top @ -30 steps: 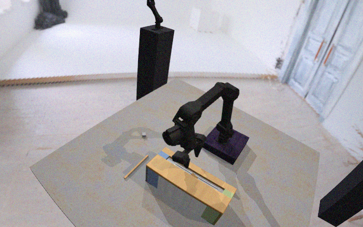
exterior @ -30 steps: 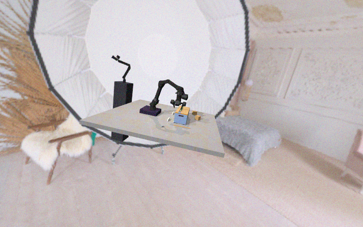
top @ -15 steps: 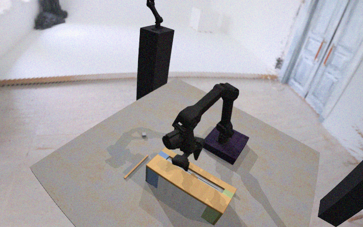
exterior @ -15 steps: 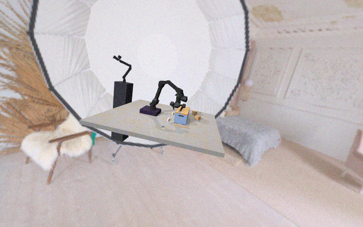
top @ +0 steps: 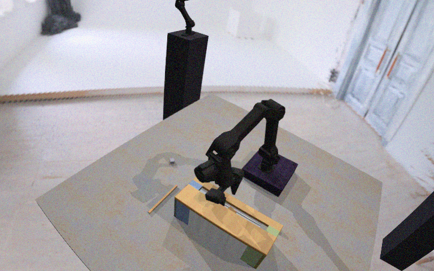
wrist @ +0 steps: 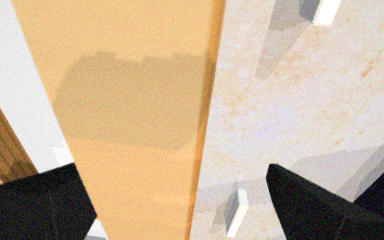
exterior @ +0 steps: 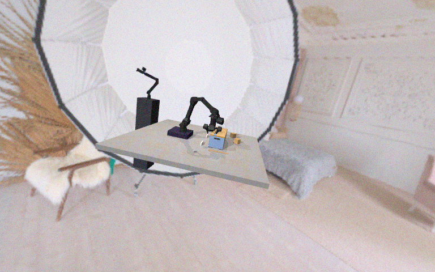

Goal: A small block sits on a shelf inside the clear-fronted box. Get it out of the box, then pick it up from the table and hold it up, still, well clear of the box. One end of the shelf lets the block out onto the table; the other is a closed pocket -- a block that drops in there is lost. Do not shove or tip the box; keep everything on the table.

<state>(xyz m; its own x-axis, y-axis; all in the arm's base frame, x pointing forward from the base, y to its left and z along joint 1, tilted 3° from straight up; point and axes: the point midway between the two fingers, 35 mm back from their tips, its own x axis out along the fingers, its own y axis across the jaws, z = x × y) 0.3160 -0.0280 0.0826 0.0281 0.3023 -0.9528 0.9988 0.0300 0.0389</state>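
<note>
The box lies 30 mm ahead of my gripper tip, 40 mm to the left of it and 30 mm below it. Round my gripper tip: thin wooden stick: 120 mm ahead, 230 mm to the right, 80 mm below.
</note>
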